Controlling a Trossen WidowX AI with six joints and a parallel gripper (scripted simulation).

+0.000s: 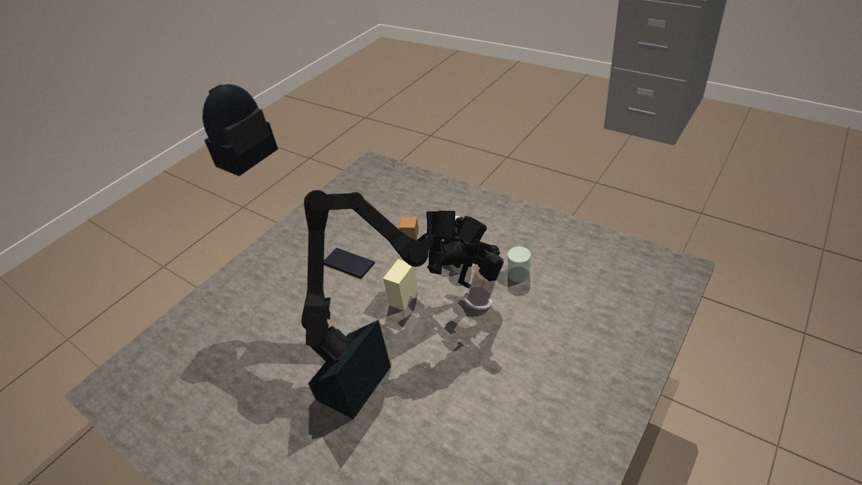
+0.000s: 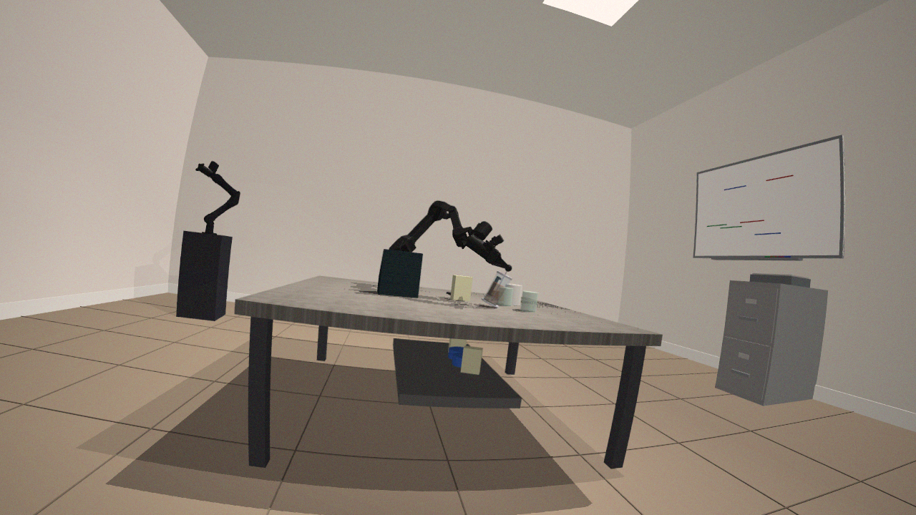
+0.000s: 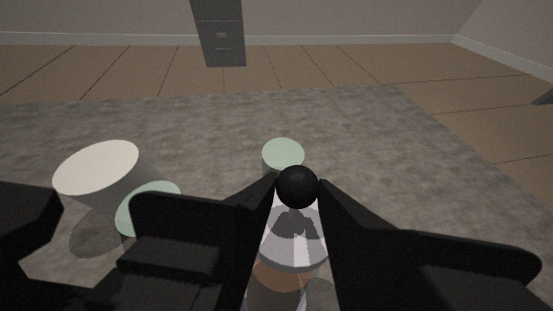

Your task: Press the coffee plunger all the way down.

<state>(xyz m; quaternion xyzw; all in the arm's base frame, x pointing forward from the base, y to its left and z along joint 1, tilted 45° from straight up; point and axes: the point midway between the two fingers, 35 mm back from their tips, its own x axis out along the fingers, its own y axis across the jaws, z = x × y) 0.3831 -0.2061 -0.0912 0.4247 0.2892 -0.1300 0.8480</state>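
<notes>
The coffee press lies 70 mm below my gripper tip, 30 mm to the left of it and 30 mm behind it. From my gripper tip the other things lie so: small orange block 350 mm to the left, 140 mm below, 140 mm ahead; then dark flat tablet 470 mm to the left, 160 mm below, 50 mm behind; then white cylinder 190 mm to the left, 130 mm ahead, 120 mm below.
</notes>
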